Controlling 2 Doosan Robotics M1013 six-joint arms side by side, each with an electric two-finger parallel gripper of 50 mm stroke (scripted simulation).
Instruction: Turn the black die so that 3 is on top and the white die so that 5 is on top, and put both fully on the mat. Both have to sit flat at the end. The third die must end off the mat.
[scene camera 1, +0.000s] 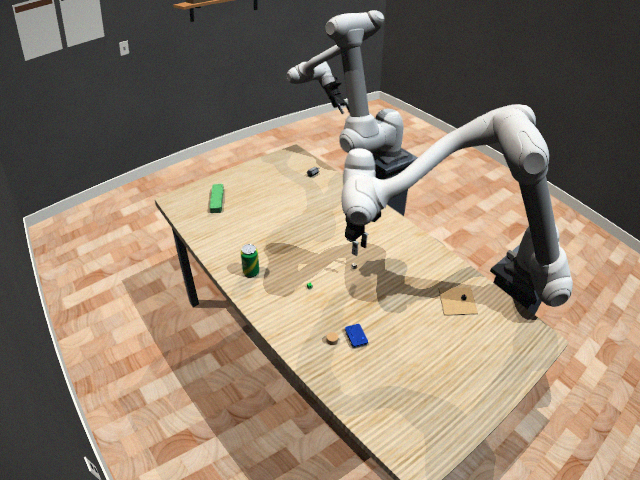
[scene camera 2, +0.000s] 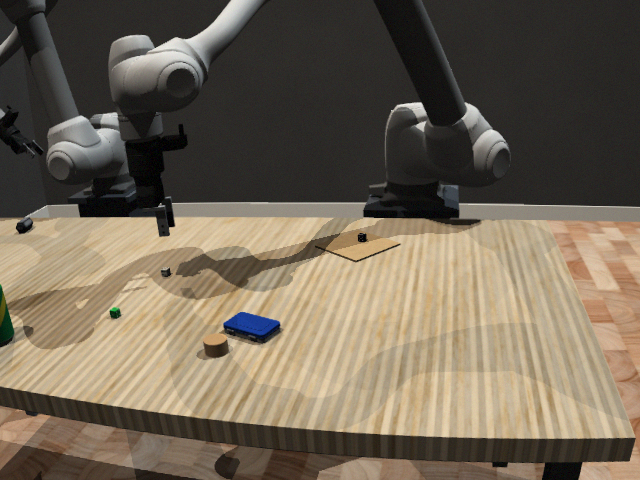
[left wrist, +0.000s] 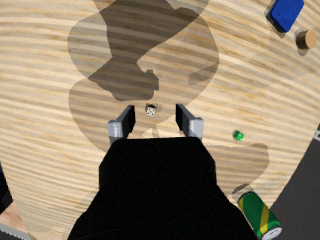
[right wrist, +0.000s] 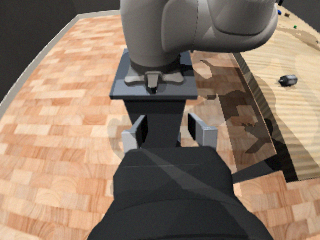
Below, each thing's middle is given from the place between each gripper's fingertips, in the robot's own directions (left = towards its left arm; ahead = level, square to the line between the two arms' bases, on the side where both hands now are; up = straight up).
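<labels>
My left gripper (scene camera 2: 167, 231) is 0.28 m to the right of the blue case (scene camera 2: 255, 328), 0.18 m short of it and 0.11 m above it. Going by their middles, of the things named here the case is the nearest to my left gripper. Then I consider the tan mat (scene camera 2: 347, 246), which, counted from my left hand, is 0.34 m to the left, 0.25 m behind and 0.12 m below.
As for my right hand, the mat lies 1.35 m to the left of it, 0.33 m ahead of it and 0.16 m below it. By its middle, the mat is nearer to my left gripper than to my right hand.
</labels>
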